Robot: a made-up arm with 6 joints.
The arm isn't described. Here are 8 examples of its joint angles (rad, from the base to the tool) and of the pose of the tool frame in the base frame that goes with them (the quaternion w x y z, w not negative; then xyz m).
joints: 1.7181 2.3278 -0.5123 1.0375 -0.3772 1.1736
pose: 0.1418 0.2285 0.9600 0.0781 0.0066 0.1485 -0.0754
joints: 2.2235 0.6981 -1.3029 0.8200 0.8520 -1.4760
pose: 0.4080 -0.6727 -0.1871 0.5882 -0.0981 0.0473 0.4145
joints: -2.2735 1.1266 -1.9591 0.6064 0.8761 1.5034
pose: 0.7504 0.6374 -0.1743 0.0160 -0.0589 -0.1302 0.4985
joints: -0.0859 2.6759 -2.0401 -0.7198 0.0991 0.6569
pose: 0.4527 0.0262 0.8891 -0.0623 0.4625 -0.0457 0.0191
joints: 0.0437 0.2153 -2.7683 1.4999 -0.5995 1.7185
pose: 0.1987 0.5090 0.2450 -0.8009 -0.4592 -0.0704 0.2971
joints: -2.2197 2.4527 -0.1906 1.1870 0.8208 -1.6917
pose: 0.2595 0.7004 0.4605 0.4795 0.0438 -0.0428 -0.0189
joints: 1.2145 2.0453 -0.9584 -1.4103 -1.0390 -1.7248
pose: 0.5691 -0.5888 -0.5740 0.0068 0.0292 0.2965 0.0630
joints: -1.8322 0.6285 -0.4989 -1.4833 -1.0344 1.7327
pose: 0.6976 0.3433 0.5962 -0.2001 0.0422 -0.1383 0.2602
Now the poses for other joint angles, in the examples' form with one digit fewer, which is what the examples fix.
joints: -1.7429 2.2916 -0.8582 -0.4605 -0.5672 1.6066
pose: 0.377 0.917 0.130 0.013 -0.027 -0.280 -0.039
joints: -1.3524 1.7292 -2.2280 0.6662 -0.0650 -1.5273
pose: 0.391 0.127 0.432 -0.803 0.063 -0.299 0.492
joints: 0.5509 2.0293 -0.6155 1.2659 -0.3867 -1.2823
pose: 0.219 -0.249 0.935 -0.129 0.201 0.086 -0.016
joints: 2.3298 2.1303 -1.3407 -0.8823 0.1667 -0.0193
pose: 0.319 -0.927 -0.015 0.199 -0.249 0.279 0.068
